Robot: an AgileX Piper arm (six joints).
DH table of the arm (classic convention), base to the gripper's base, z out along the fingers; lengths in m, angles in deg. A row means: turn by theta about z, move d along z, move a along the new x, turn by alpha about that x. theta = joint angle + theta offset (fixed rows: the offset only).
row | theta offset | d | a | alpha
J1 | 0 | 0.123 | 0 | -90
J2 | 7.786 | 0 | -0.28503 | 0
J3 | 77.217 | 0 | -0.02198 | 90
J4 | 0 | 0.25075 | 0 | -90
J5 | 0 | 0 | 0 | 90
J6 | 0 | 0.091 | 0 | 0
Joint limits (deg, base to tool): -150..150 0..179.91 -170..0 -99.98..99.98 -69.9..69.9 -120..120
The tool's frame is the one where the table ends.
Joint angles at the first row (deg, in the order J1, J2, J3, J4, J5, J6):
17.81, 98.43, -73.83, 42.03, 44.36, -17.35
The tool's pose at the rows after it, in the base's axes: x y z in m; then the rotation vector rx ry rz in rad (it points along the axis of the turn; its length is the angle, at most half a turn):
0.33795, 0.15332, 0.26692, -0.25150, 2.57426, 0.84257
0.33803, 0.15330, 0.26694, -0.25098, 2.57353, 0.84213
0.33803, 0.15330, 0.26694, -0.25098, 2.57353, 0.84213
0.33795, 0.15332, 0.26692, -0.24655, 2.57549, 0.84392
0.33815, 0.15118, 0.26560, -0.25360, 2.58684, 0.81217
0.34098, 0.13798, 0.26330, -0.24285, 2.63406, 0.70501
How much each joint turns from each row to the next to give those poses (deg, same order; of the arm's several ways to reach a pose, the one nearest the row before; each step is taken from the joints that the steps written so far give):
0.00, 0.00, 0.00, 0.00, 0.00, 0.00
0.00, 0.00, 0.00, 0.00, -0.06, 0.00
0.00, 0.00, 0.00, 0.00, 0.00, 0.00
0.00, 0.00, 0.00, 0.00, 0.05, 0.22
-0.09, 0.00, 0.00, -1.88, 0.05, 0.81
-1.30, 0.00, -0.50, -6.62, 1.27, 3.77

